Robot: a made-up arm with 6 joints.
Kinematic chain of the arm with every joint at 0, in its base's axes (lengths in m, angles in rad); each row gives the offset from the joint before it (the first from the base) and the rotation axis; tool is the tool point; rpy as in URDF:
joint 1: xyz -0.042 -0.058 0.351 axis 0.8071 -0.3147 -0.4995
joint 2: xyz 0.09 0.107 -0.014 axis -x
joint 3: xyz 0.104 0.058 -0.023 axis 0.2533 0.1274 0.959
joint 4: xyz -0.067 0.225 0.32 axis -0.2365 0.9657 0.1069
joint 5: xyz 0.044 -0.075 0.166 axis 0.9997 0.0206 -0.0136
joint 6: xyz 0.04 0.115 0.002 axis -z
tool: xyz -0.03 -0.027 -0.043 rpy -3.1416 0 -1.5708
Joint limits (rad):
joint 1: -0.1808..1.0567
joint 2: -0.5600..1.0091
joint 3: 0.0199..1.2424
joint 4: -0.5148..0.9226
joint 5: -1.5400..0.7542
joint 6: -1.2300..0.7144
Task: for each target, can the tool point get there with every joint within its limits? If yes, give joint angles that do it. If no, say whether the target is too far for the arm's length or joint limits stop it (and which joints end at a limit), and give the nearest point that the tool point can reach.
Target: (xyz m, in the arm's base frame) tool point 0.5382 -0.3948 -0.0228
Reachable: no: joint limits stop it (at a limit: joint 1, joint 2, joint 3, joint 4, joint 5) | nearest point -0.0551 -0.4012 0.4586 | short by 0.764 m
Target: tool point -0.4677 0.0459 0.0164
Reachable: no: joint limits stop it (at a limit: joint 1, joint 2, joint 4, joint 6) | nearest point 0.0039 0.4568 0.2744 | short by 0.677 m
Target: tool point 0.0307 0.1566 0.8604
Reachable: yes | joints -0.0473 -0.0962 0.7852 -0.1456 0.4460 0.4947
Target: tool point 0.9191 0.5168 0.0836
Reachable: no: too far | nearest point 0.3473 0.4824 0.3487 | short by 0.631 m
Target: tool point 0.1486 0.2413 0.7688
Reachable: yes | joints 0.1252 -0.0863 0.1440 0.4376 -0.3891 0.1832
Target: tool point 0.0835 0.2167 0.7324
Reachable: yes | joints 0.1218 0.1727 0.7335 0.1535 -0.7533 0.2291
